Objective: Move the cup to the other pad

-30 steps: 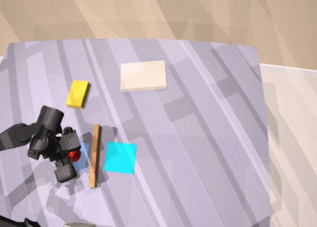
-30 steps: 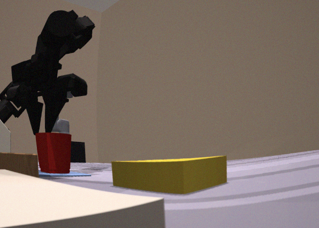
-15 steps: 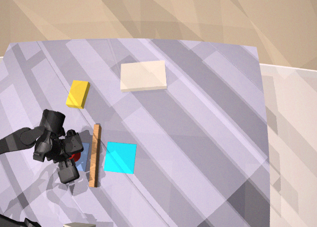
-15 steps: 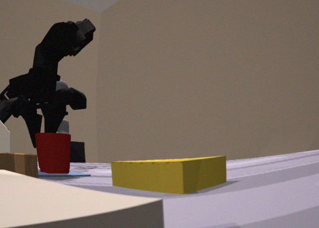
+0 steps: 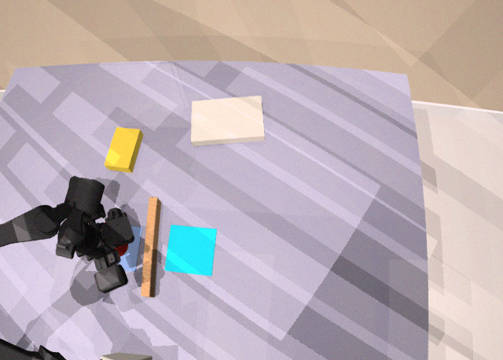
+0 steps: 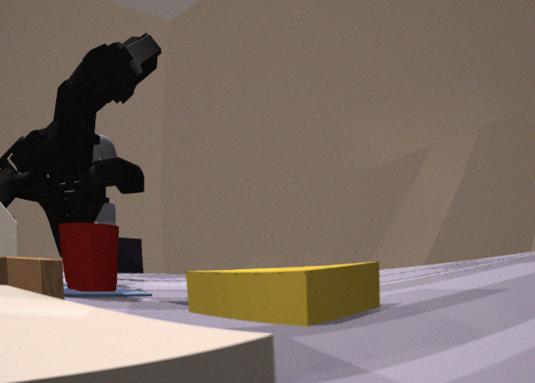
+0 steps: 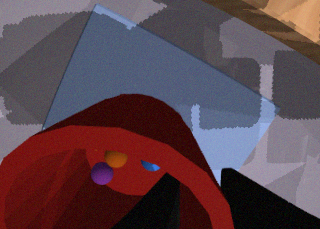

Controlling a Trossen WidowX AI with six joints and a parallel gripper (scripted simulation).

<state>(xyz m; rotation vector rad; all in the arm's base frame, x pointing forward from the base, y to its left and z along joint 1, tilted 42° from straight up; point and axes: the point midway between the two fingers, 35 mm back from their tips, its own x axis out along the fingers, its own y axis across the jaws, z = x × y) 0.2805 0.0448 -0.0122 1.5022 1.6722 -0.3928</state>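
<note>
Right now my gripper tip is 20 mm short of the light blue pad, 10 mm to the right of it and 50 mm above it. Round my gripper tip: yellow block 280 mm ahead, 20 mm below; then wooden block 20 mm ahead, 80 mm to the right, 30 mm below; then cyan pad 10 mm ahead, 170 mm to the right, 50 mm below.
</note>
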